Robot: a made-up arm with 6 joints.
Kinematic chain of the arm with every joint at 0, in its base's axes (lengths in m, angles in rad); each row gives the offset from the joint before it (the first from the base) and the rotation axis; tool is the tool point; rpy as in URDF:
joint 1: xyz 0 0 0.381 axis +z
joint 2: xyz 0 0 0 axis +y
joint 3: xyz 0.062 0 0.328 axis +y
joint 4: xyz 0.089 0 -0.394 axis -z
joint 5: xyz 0 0 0 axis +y
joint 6: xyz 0.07 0 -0.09 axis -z
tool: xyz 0 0 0 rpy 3.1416 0 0
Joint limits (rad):
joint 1: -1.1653..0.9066
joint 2: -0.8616..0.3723
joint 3: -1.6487..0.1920
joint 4: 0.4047..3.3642
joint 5: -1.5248..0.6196
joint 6: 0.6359..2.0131
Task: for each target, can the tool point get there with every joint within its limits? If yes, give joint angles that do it. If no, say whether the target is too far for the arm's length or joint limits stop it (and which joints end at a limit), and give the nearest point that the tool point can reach.
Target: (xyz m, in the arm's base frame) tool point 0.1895 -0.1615 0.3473
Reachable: yes | joints -0.2731 -0.2710 -0.1575 1.6668 -0.5062 0.8080
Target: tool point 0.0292 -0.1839 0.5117
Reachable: yes | joints -0.8177 -0.7132 -0.1911 1.7055 -1.3008 1.8446
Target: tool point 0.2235 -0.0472 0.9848
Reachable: yes | joints 0.0559 -0.6666 -1.2477 0.6751 -0.3310 1.6232
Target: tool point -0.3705 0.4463 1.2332
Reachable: no: too far | nearest point -0.0974 0.1157 1.0532 | short by 0.465 m
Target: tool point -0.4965 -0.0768 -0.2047
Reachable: no: joint limits stop it (at a limit: joint 1, joint 2) | nearest point -0.0652 -0.0465 0.2042 | short by 0.595 m
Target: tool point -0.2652 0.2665 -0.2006
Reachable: no: joint limits stop it (at a limit: joint 1, joint 2, joint 4) | nearest point 0.0603 0.0801 0.1557 | short by 0.517 m
